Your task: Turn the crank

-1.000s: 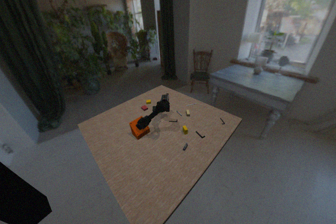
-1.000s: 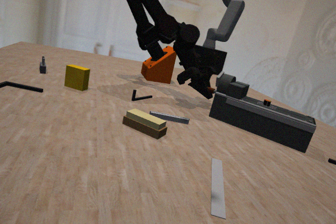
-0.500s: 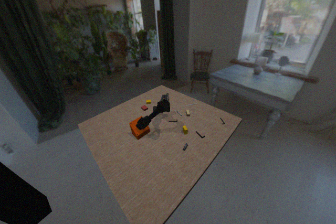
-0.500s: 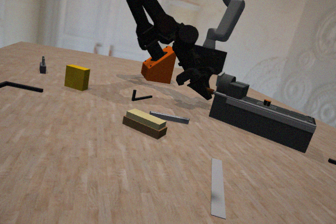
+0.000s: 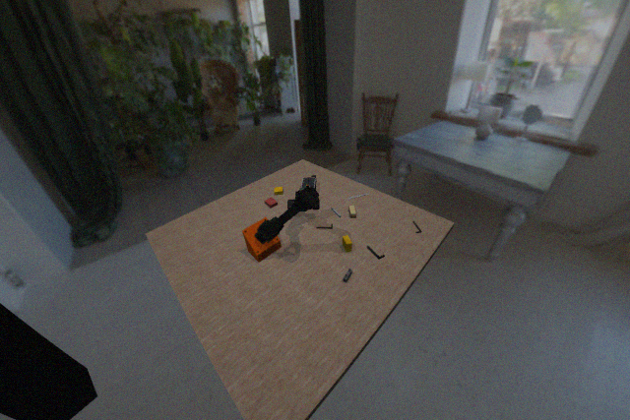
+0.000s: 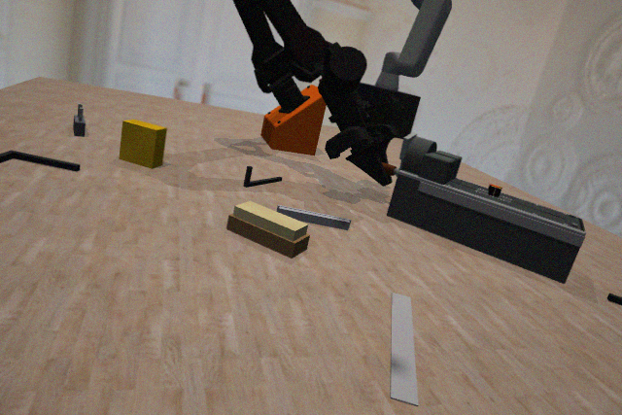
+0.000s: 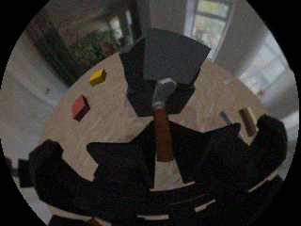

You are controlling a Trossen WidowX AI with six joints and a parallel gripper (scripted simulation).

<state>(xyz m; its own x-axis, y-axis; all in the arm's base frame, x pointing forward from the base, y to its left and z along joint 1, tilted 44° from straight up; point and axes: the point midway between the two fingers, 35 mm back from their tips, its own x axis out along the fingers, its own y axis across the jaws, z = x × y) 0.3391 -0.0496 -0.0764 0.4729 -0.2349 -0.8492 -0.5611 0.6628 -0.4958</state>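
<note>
The brown crank handle is 30 mm above my gripper tip, 20 mm behind it and 10 mm to the right of it. The rest, counted from my gripper tip: red pointer (140 mm ahead, 80 mm to the left, 50 mm above); red block (240 mm to the left, 70 mm behind, 20 mm below); grey bar (170 mm to the right, 80 mm ahead, 30 mm below).
</note>
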